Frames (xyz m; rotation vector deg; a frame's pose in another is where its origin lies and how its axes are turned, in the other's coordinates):
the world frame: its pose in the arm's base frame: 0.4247 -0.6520 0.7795 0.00 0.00 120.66
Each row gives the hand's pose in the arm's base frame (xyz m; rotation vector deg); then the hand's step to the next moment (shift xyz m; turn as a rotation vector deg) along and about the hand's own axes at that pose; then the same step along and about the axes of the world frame.
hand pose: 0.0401 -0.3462 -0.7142 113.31 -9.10 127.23
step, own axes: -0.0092 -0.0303 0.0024 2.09 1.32 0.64
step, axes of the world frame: 0.0201 -0.0226 -0.0097 -1.20 0.55 2.19
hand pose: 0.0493 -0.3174 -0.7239 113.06 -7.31 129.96
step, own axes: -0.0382 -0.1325 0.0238 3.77 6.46 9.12
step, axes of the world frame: 0.0831 -0.1062 -0.0375 -10.31 -2.51 5.16
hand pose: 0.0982 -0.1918 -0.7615 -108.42 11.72 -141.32
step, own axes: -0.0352 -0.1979 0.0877 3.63 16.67 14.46
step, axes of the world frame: 0.1114 -0.1885 0.0122 -21.74 -1.06 5.16
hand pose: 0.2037 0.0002 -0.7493 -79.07 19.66 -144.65
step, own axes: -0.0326 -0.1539 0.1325 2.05 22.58 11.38
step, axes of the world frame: 0.0657 -0.1713 0.0929 -25.25 2.41 0.41
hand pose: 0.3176 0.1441 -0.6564 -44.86 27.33 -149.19
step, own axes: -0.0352 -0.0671 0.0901 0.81 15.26 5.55
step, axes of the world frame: 0.0158 -0.0818 0.0832 -16.05 1.96 -1.67
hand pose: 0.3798 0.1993 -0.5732 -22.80 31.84 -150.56
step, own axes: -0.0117 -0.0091 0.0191 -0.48 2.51 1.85
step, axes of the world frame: -0.0012 -0.0154 0.0186 -3.10 -0.41 0.43
